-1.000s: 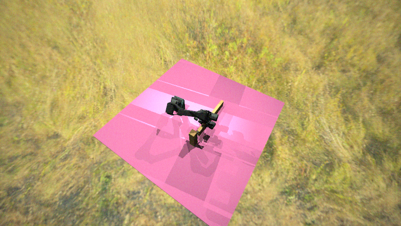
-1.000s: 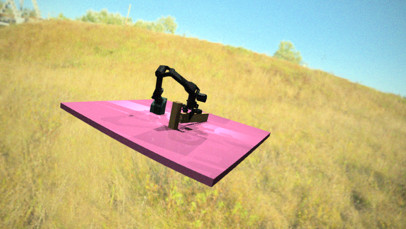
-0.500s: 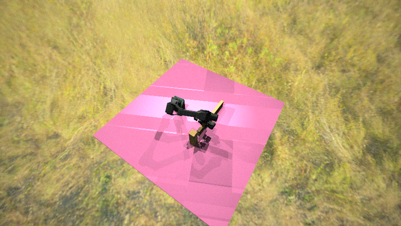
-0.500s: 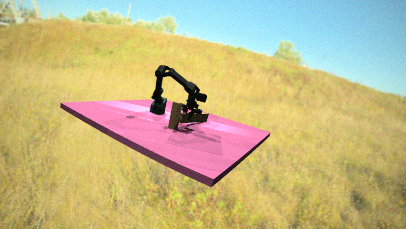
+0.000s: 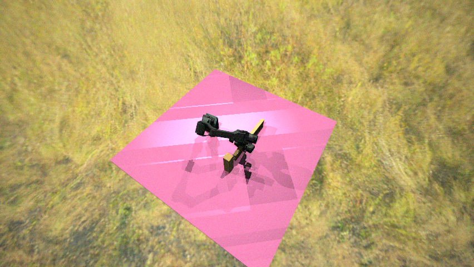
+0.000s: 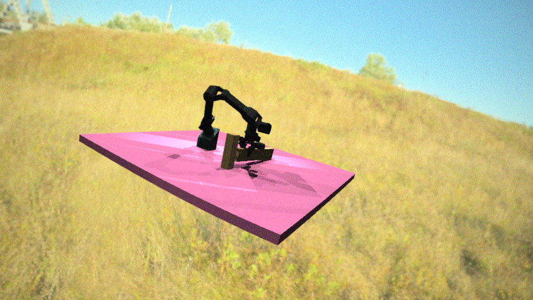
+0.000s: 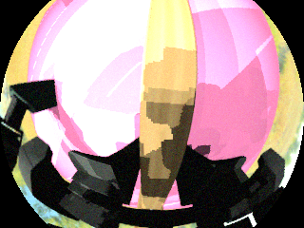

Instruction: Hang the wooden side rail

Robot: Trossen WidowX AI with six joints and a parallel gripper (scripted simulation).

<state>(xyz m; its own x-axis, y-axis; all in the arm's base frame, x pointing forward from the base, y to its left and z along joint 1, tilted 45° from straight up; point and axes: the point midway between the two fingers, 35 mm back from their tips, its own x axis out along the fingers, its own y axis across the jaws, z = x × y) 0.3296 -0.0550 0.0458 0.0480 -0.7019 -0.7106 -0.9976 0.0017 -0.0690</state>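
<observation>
Right now the headboard post is 1 cm behind my gripper tip, 16 cm to the right of it and 4 cm above it.
</observation>
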